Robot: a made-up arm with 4 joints. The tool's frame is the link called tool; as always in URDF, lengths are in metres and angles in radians.
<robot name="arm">
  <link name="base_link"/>
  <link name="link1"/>
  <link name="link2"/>
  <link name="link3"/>
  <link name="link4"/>
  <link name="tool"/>
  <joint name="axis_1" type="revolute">
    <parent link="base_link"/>
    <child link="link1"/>
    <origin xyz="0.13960 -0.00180 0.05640" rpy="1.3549 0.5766 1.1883"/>
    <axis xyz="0 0 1"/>
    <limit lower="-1.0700" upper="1.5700" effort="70" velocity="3"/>
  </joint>
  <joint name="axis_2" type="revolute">
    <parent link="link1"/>
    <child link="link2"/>
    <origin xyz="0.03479 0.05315 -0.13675" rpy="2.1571 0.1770 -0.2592"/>
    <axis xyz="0 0 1"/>
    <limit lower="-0.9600" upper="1.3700" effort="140" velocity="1.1"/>
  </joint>
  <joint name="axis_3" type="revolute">
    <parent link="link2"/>
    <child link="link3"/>
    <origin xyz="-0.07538 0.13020 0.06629" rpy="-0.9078 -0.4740 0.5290"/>
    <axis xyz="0 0 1"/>
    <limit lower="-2.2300" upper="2.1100" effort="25" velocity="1.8"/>
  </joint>
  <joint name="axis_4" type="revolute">
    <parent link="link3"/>
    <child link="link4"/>
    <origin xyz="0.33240 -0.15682 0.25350" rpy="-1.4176 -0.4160 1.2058"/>
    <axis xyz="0 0 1"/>
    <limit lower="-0.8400" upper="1.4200" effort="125" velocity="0.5"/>
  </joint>
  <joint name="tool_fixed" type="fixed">
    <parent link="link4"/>
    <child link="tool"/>
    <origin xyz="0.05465 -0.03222 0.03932" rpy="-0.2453 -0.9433 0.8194"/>
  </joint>
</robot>
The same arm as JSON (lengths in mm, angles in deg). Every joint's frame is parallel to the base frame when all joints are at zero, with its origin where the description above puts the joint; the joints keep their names.
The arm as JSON. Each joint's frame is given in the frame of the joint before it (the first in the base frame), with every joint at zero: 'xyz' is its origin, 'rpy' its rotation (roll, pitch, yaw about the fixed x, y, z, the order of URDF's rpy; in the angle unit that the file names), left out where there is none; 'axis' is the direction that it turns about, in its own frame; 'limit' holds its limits. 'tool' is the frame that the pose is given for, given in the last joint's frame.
{"units": {"length": "mm", "angle": "deg"}, "joints": [
  {"name": "axis_1", "type": "revolute", "origin": {"xyz": [139.6, -1.8, 56.4]}, "axis": [0.949793, -0.256198, 0.179599], "limit": {"lower": -61.31, "upper": 89.95}},
  {"name": "axis_2", "type": "revolute", "origin": {"xyz": [-119.0, 92.6, 0.0]}, "axis": [-0.613594, -0.547595, -0.568895], "limit": {"lower": -55.0, "upper": 78.5}},
  {"name": "axis_3", "type": "revolute", "origin": {"xyz": [50.9, -154.7, -22.5]}, "axis": [-0.0001, -1.0, 0.0], "limit": {"lower": -127.77, "upper": 120.89}},
  {"name": "axis_4", "type": "revolute", "origin": {"xyz": [-98.1, -253.5, -354.2]}, "axis": [0.1303, -0.1396, 0.981598], "limit": {"lower": -48.13, "upper": 81.36}}
], "tool": {"origin": {"xyz": [40.6, -56.7, 26.6], "rpy": [1.76, -49.02, 9.91]}}}

